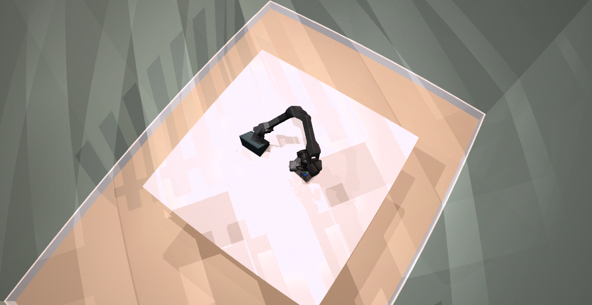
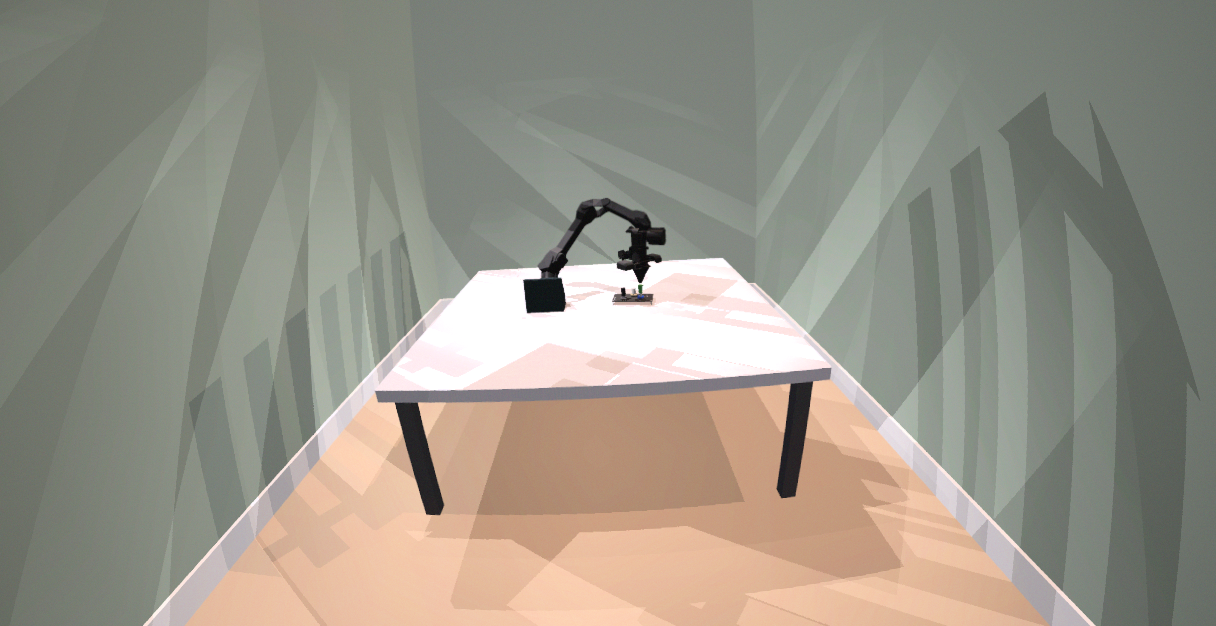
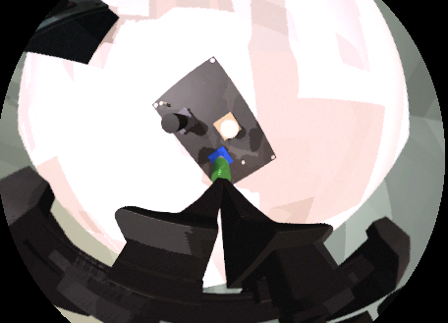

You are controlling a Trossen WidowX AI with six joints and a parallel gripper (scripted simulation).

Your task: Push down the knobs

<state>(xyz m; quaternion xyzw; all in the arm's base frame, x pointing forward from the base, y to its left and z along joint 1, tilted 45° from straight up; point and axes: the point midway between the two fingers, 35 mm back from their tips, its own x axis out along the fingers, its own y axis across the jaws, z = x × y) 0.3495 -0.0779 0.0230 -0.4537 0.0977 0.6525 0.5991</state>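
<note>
Now: gripper tip 20 mm above the green knob. The rest, counted from my gripper tip: black knob: 70 mm behind, 10 mm to the left, 30 mm below; then grey part: 70 mm behind, 10 mm to the left, 40 mm below.
</note>
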